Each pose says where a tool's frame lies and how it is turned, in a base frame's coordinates. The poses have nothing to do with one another.
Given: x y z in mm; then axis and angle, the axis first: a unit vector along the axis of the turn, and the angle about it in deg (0 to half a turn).
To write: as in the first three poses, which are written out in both.
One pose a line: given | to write
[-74 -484 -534 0.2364 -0.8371 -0.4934 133.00] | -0.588 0.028 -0.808 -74; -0.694 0.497 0.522 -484; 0.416 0.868 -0.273 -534; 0 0 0 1
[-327 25 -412 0.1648 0.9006 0.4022 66.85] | 0.410 -0.280 0.868 -327; 0.460 0.885 0.068 25; -0.788 0.371 0.491 -412; 0 0 0 1
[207 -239 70 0.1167 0.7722 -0.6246 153.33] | -0.868 0.451 0.209 207; -0.110 0.235 -0.966 -239; -0.485 -0.861 -0.155 70; 0 0 0 1
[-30 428 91 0.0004 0.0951 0.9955 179.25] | -1.000 -0.013 0.002 -30; 0.013 -0.982 0.189 428; 0.000 0.189 0.982 91; 0 0 0 1
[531 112 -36 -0.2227 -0.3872 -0.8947 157.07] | -0.826 0.514 0.232 531; -0.183 -0.633 0.752 112; 0.534 0.579 0.617 -36; 0 0 0 1
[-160 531 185 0.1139 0.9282 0.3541 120.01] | -0.481 -0.148 0.864 -160; 0.465 0.792 0.394 531; -0.743 0.592 -0.312 185; 0 0 0 1
